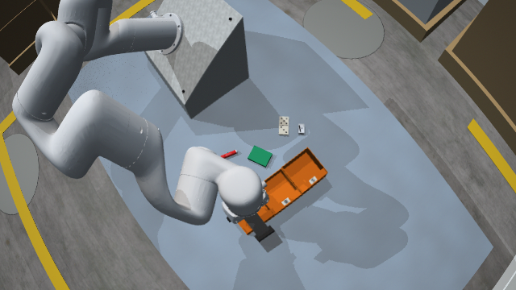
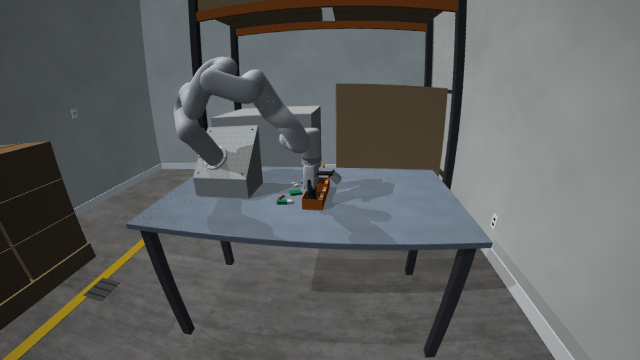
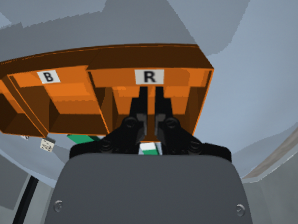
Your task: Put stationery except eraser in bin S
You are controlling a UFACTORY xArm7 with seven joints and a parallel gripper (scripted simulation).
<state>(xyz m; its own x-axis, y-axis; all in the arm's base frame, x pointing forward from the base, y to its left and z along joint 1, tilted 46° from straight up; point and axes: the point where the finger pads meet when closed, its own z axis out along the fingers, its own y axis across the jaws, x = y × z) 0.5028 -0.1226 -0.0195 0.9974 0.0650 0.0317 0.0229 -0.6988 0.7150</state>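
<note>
My hand is 8 cm to the right of the orange bin and 1 cm above it. Round my hand: red battery (15 cm behind, 4 cm to the left, 3 cm below); then green-and-white eraser (12 cm behind, 3 cm below); then green block (10 cm behind, 10 cm to the left, 3 cm below).
</note>
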